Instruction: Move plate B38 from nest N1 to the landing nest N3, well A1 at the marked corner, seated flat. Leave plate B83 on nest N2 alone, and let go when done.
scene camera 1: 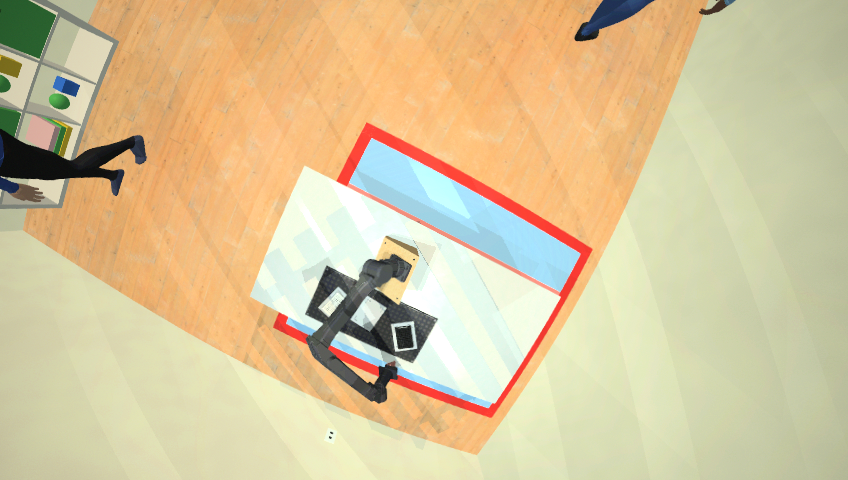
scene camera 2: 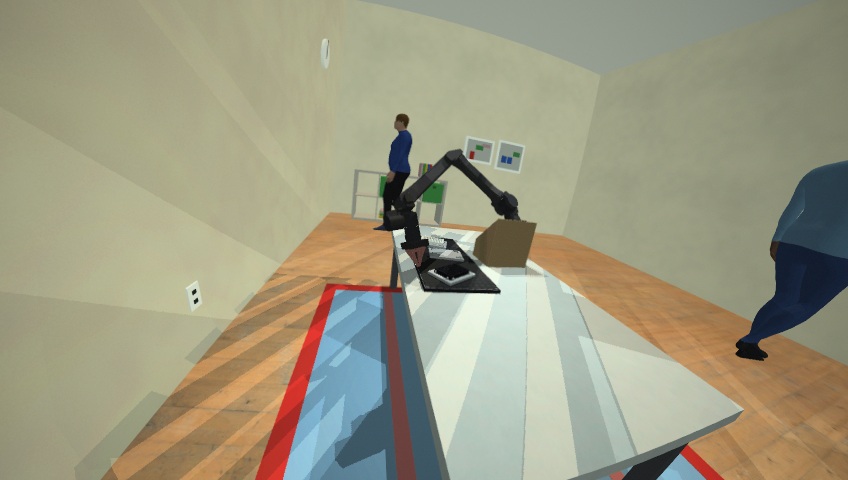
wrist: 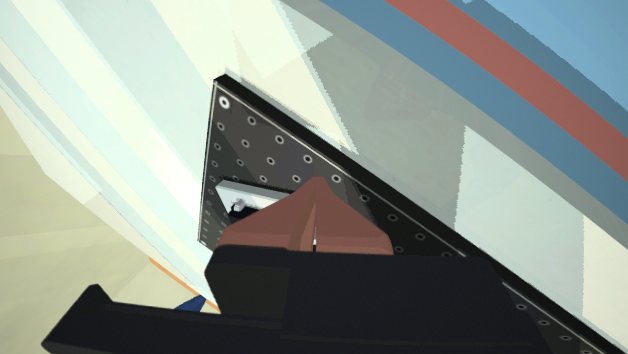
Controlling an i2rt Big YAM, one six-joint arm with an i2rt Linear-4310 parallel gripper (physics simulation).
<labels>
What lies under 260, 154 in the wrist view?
A black perforated board.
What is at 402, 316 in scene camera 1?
A black perforated board.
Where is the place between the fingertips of my gripper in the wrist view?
At 317, 186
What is my gripper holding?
Nothing.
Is my gripper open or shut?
Shut.
</labels>
